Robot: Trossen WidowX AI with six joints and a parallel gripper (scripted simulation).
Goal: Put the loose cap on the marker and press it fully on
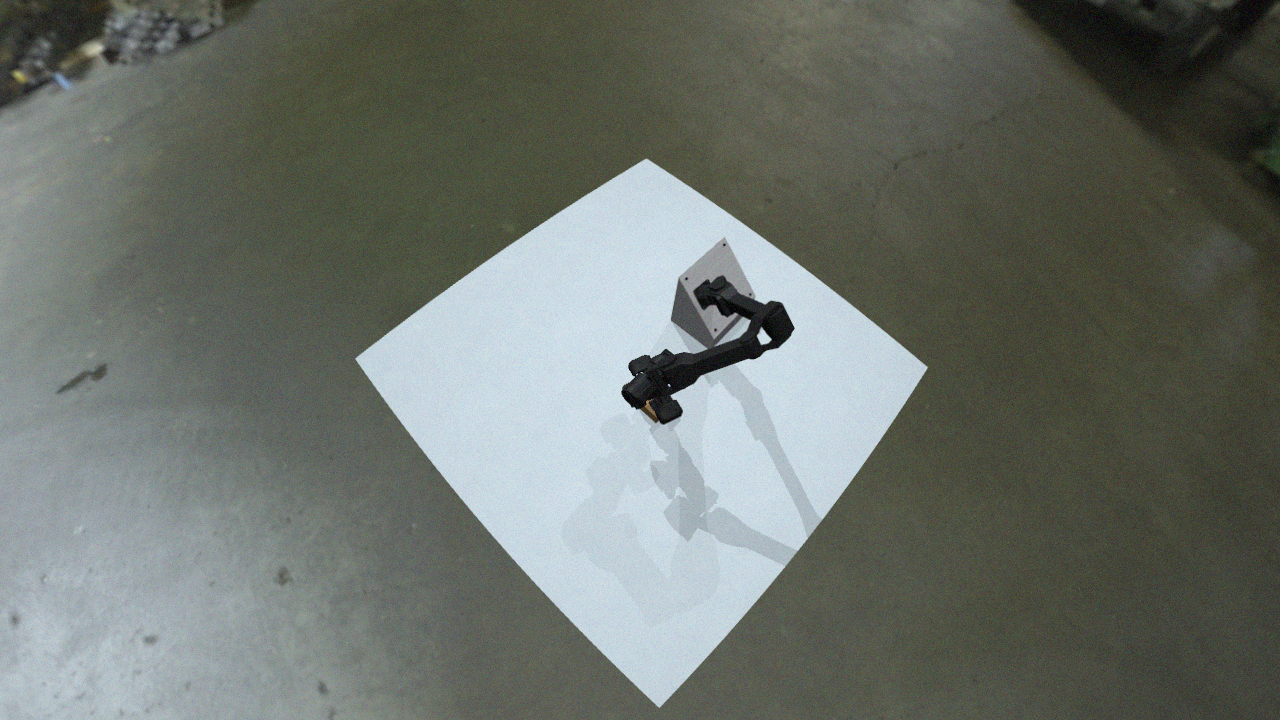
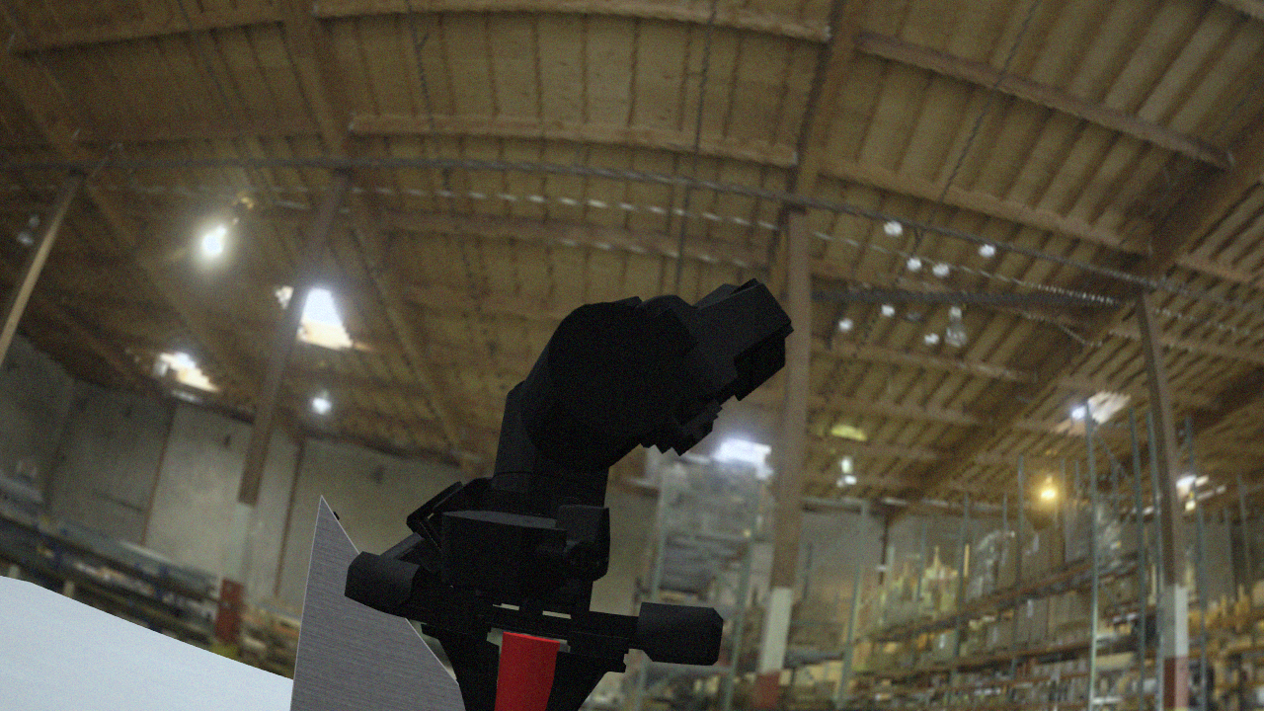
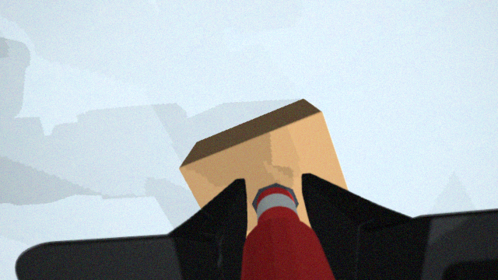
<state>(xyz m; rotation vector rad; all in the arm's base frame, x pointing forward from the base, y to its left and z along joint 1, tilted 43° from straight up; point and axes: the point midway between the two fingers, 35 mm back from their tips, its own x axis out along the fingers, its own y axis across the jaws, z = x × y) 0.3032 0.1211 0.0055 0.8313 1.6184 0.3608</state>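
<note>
The red cap lies 5 cm above my gripper tip and 1 cm behind it.
</note>
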